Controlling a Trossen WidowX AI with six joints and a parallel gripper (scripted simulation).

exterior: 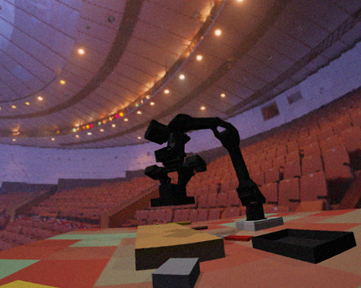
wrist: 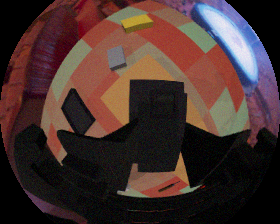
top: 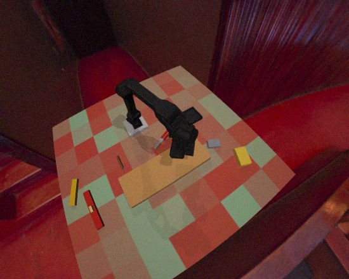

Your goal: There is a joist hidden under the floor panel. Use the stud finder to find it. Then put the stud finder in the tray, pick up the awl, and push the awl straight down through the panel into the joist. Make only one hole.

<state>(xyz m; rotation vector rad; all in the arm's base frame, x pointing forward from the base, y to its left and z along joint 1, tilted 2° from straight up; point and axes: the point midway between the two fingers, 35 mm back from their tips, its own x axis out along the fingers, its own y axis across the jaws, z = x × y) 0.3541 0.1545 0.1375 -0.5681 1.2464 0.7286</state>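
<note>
My gripper tip is now 230 mm past the black tray, 170 mm to the right of it and 130 mm above it. Round my gripper tip: grey block 30 mm ahead, 200 mm to the left, 130 mm below; yellow block 190 mm ahead, 300 mm to the left, 130 mm below; stud finder 20 mm above.
</note>
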